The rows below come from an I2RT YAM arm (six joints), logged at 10 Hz.
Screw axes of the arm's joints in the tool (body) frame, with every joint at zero. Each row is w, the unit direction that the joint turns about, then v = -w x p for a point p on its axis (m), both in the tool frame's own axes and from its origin. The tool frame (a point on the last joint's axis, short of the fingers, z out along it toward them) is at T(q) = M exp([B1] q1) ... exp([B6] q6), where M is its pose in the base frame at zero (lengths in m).
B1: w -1 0 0 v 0 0.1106 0
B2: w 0 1 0 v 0.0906 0 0.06
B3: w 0 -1 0 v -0.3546 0 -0.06
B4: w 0 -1 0 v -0.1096 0 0
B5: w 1 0 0 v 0 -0.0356 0
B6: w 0 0 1 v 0 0 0
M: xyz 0.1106 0 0.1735 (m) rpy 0 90 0 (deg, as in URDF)
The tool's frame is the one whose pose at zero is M.
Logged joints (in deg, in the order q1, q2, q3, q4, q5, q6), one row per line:
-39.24, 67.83, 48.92, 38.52, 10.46, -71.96
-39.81, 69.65, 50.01, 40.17, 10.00, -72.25
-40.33, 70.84, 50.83, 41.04, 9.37, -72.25
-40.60, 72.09, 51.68, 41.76, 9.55, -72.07
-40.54, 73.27, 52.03, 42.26, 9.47, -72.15
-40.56, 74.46, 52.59, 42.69, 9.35, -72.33
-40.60, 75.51, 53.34, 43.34, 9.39, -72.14
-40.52, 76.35, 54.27, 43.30, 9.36, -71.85
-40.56, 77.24, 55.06, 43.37, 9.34, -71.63
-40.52, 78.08, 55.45, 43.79, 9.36, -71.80
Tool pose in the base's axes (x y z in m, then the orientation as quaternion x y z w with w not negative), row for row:
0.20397, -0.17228, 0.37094, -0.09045, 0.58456, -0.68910, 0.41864
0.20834, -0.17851, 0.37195, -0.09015, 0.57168, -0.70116, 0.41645
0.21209, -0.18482, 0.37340, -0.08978, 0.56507, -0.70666, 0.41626
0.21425, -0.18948, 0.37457, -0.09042, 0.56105, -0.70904, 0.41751
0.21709, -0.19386, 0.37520, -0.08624, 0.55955, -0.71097, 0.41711
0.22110, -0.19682, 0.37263, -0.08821, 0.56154, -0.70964, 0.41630
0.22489, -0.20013, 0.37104, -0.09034, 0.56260, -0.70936, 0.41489
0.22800, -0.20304, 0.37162, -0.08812, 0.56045, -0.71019, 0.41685
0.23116, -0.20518, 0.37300, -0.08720, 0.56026, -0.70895, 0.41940
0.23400, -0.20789, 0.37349, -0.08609, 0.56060, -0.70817, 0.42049
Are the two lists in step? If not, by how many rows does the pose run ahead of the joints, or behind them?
The pose runs 1 row behind the joints: the pose in row i belongs to the joints in row i - 1.
